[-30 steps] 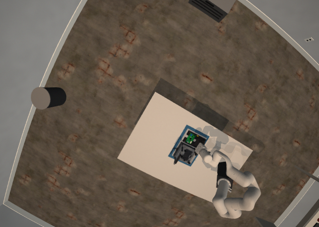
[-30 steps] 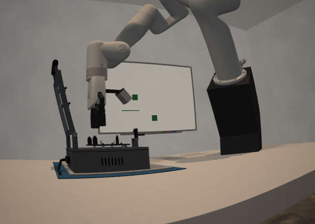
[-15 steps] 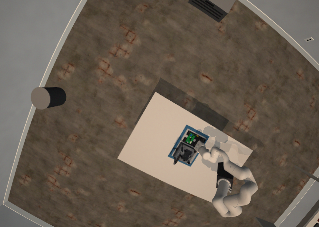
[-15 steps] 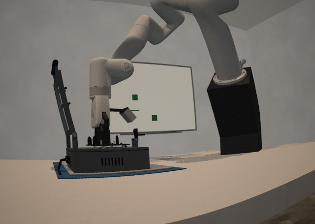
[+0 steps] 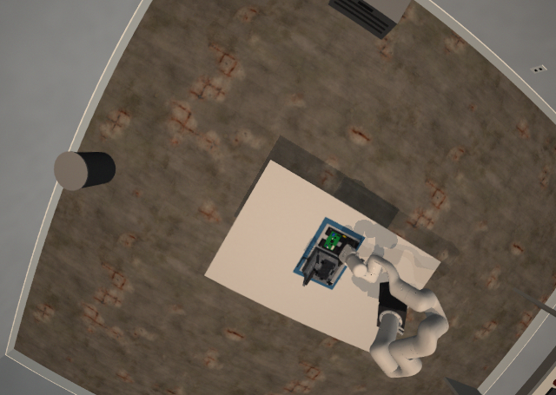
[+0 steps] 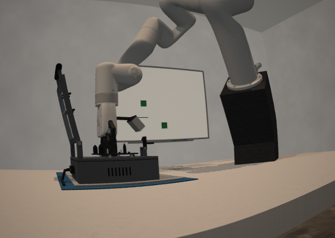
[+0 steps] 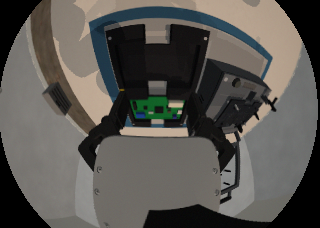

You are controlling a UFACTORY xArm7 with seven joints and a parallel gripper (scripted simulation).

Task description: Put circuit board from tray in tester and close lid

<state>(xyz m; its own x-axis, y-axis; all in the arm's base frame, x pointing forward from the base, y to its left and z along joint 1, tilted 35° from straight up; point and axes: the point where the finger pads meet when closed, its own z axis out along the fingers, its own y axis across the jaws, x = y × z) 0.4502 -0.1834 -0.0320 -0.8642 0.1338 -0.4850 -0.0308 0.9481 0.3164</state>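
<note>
My gripper is now 70 mm short of the green circuit board and 50 mm above it. The rest, counted from my hand: lid (180 mm to the left, 140 mm ahead, 120 mm above); latch hook (220 mm to the left, 50 mm behind, 20 mm above).
</note>
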